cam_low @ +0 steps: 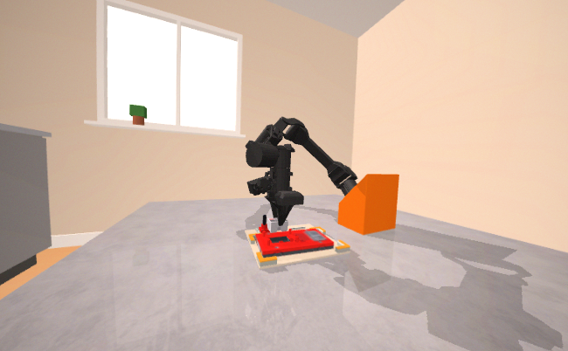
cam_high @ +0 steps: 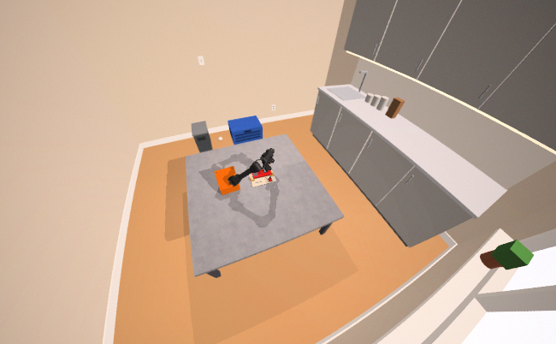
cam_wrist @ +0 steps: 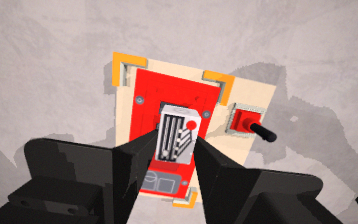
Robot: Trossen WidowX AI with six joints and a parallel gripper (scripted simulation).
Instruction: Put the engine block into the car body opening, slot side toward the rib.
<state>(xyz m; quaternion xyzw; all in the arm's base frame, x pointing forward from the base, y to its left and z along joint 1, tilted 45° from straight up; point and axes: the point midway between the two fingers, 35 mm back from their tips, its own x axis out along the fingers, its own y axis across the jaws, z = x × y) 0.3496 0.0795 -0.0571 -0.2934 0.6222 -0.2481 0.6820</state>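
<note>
The black upright piece lies 1 cm ahead of my gripper tip, 11 cm to the right of it and 3 cm below it. Round my gripper tip: engine block 1 cm below.
</note>
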